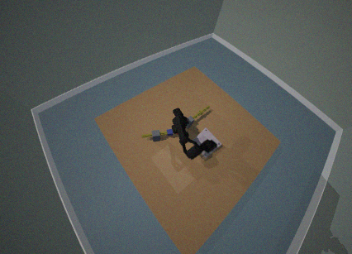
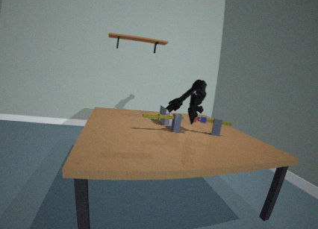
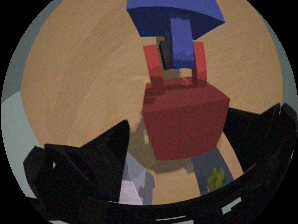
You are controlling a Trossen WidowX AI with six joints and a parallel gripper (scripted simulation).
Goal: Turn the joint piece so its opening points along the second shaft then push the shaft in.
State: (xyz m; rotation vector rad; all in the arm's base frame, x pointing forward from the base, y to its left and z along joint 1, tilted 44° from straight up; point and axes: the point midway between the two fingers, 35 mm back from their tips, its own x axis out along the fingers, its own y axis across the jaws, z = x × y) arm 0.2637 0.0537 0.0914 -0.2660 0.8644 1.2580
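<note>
My gripper tip is now 30 mm below the red joint piece, 20 mm to the right of it and 10 mm short of it.
</note>
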